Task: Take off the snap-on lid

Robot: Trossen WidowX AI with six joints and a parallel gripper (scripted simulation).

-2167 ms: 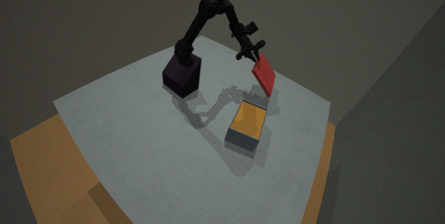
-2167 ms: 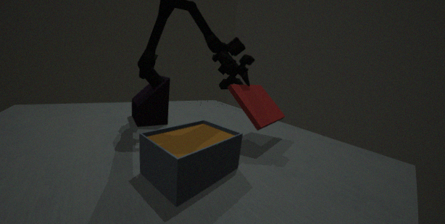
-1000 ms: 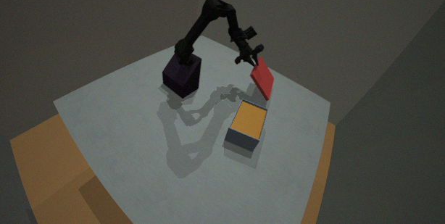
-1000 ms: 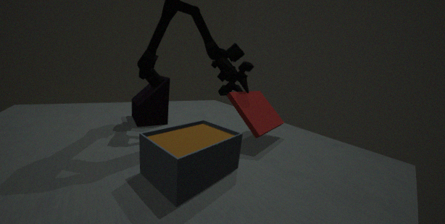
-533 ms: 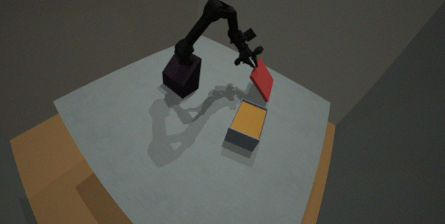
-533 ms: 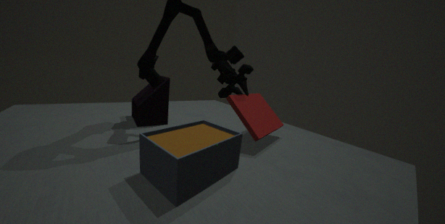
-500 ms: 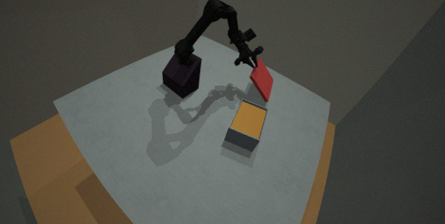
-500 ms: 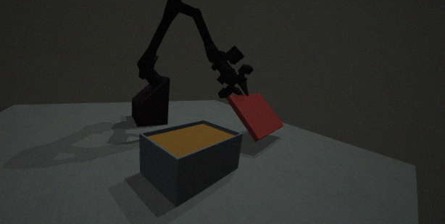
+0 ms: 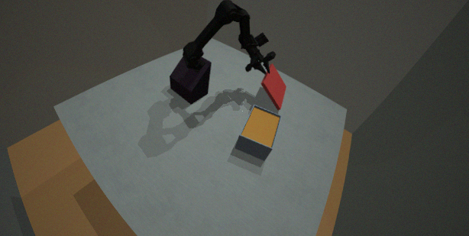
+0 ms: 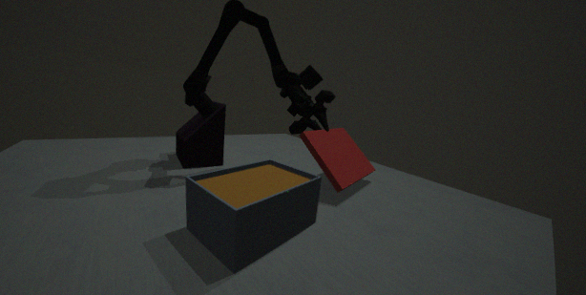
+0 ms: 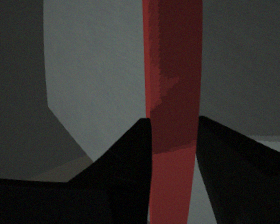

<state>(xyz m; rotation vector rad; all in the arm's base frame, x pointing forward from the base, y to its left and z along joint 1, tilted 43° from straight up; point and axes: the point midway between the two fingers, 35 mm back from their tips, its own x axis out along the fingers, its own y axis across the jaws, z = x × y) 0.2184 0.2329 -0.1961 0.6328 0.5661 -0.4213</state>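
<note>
Now: gripper tip 60 mm short of the red lid, 50 mm above it and 20 mm to the right of it. From my gripper tip the other things lie so: storage box (290 mm to the right, 190 mm ahead, 100 mm below).
</note>
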